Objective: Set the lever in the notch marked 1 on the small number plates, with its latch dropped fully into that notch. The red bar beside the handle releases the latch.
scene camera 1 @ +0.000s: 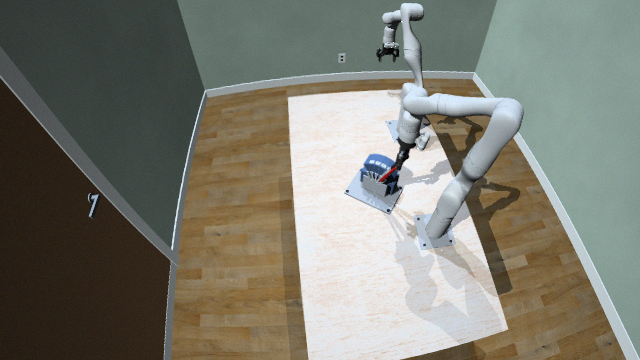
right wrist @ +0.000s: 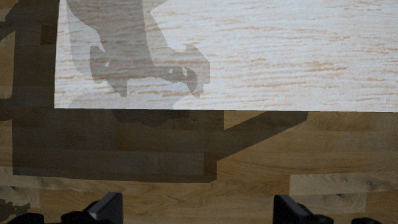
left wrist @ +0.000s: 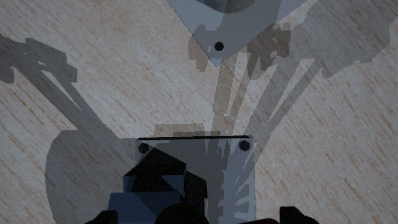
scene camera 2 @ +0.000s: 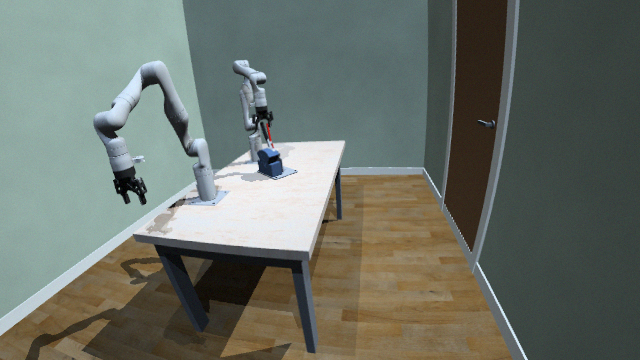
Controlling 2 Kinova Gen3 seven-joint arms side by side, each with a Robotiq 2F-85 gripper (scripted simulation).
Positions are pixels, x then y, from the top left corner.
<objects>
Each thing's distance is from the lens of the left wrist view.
blue housing [left wrist: 209, 173]: 43 cm
</objects>
